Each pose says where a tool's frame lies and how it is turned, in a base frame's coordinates. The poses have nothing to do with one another.
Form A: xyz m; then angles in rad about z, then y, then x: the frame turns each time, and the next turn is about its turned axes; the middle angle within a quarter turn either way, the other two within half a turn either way.
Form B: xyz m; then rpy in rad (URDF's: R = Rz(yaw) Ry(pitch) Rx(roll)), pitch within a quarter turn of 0, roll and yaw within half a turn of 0. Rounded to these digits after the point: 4 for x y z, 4 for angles.
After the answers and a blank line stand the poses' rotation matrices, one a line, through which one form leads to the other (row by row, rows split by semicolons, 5 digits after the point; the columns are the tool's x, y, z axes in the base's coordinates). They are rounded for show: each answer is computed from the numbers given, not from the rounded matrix.
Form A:
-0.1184 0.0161 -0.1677 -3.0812 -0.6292 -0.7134
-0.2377 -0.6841 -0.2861 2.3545 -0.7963 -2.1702
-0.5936 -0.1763 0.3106 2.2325 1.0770 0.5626
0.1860 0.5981 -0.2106 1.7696 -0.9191 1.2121
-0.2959 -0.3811 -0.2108 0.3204 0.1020 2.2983
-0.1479 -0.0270 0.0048 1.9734 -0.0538 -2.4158
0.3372 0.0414 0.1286 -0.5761 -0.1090 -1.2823
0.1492 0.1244 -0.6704 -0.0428 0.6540 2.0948
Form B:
-0.1184 0.0161 -0.1677 -0.7134 -0.6292 -3.0812
-0.2377 -0.6841 -0.2861 -2.1702 -0.7963 2.3545
-0.5936 -0.1763 0.3106 0.5626 1.0770 2.2325
0.1860 0.5981 -0.2106 1.2121 -0.9191 1.7696
-0.2959 -0.3811 -0.2108 2.2983 0.1020 0.3204
-0.1479 -0.0270 0.0048 -2.4158 -0.0538 1.9734
0.3372 0.0414 0.1286 -1.2823 -0.1090 -0.5761
0.1492 0.1244 -0.6704 2.0948 0.6540 -0.0428

-0.80702 -0.33878 0.48367; -0.04880 -0.77801 -0.62636; 0.58850 -0.52909 0.61134
-0.49368 -0.01701 -0.86948; 0.49536 0.81626 -0.29723; 0.71477 -0.57744 -0.39454
-0.29124 -0.95594 -0.03685; 0.37394 -0.14921 0.91537; -0.88054 0.25281 0.40092
-0.11979 -0.19711 0.97304; 0.59459 -0.79912 -0.08868; 0.79506 0.56793 0.21293
0.94418 0.28162 0.17095; 0.31331 -0.60721 -0.73016; -0.10182 0.74296 -0.66155
-0.39125 0.67418 -0.62642; 0.91871 0.32591 -0.22305; 0.05377 -0.66277 -0.74689
0.83362 0.24245 0.49629; -0.54152 0.18178 0.82080; 0.10878 -0.95298 0.28282
0.79293 0.50485 -0.34116; -0.03396 -0.52243 -0.85201; -0.60837 0.68717 -0.39711

